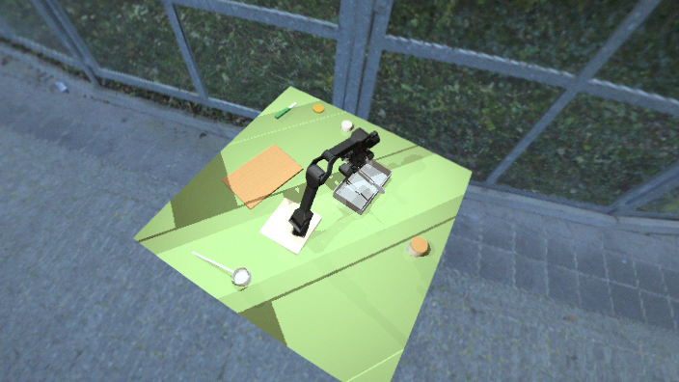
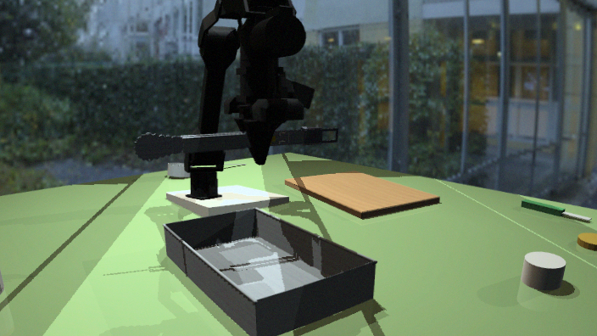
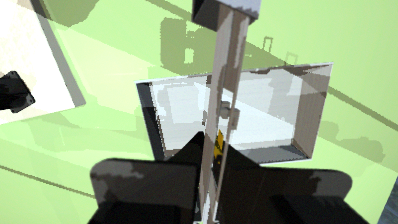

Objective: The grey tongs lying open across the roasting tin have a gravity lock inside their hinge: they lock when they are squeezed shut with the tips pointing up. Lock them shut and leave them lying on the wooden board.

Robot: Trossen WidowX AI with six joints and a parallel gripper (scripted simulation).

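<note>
Right now my gripper tip is 460 mm to the right of the wooden board, 150 mm above it and 90 mm past it. Also, from my gripper tip: yellow lock piece 40 mm above, 10 mm to the left, 10 mm ahead; dark roasting tin 130 mm below, 60 mm to the right, 40 mm ahead; green-handled tool 550 mm to the left, 410 mm ahead, 150 mm below.
</note>
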